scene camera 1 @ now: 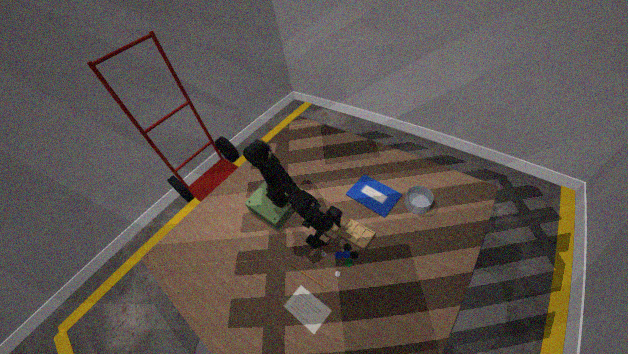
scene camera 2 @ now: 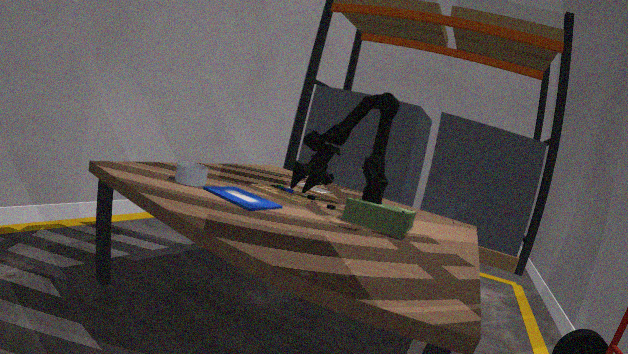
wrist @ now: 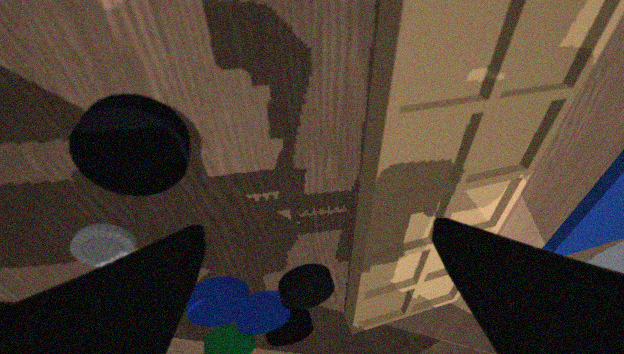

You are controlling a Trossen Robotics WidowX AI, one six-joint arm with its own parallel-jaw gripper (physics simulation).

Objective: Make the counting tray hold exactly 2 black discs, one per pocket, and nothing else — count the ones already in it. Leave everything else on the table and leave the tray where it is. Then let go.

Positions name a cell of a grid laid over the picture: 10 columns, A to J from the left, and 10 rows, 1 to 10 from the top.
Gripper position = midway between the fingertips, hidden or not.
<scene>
My gripper (scene camera 2: E6) is open and holds nothing. Also in view: a tan counting tray (scene camera 1: F7).
The tan counting tray is seen too in the wrist view (wrist: H4). My gripper is seen too in the wrist view (wrist: F7).
</scene>
